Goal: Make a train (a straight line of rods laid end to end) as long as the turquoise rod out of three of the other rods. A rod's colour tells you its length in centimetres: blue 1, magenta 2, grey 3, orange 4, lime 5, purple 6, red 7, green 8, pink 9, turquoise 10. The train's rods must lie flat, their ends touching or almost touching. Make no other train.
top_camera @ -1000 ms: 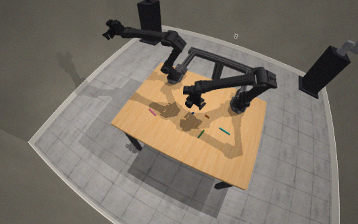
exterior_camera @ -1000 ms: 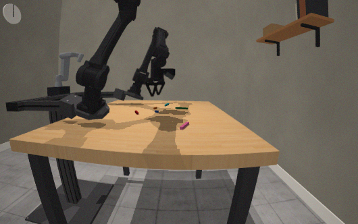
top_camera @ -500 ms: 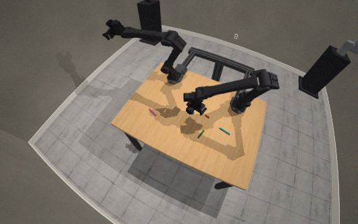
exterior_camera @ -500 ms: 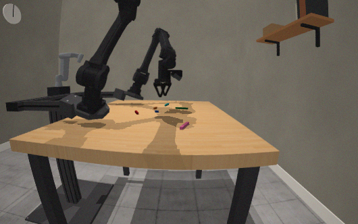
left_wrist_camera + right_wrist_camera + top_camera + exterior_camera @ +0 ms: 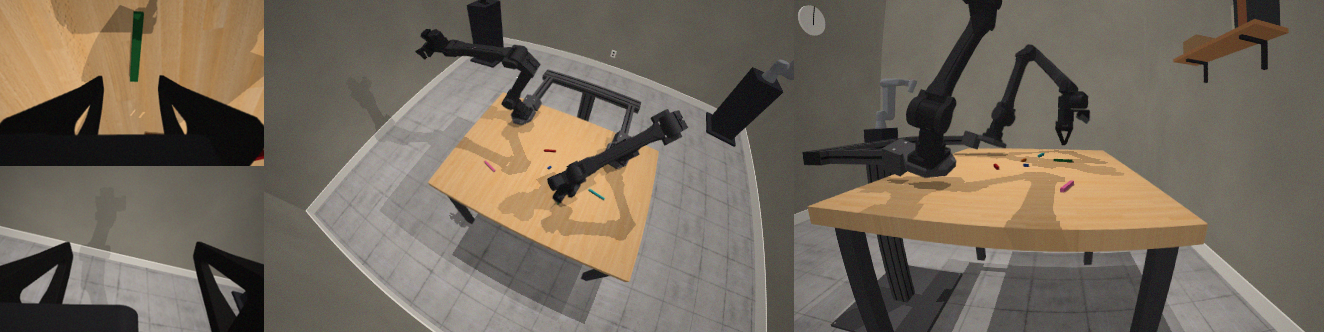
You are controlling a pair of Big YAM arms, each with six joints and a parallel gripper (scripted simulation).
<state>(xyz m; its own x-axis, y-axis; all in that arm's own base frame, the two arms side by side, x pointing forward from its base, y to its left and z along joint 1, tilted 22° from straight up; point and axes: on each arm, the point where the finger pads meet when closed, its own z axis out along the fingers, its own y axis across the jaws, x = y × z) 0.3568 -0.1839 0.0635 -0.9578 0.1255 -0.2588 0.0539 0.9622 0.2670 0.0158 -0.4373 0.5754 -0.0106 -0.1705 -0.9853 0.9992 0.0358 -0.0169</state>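
The green rod lies 7 cm below my left hand and 1 cm to the right of it. The rest, counted from my left hand: red rod 24 cm behind, 20 cm to the right, 7 cm below; turquoise rod 15 cm to the left, 11 cm behind, 7 cm below; orange rod 17 cm behind, 7 cm below, 3 cm to the right.
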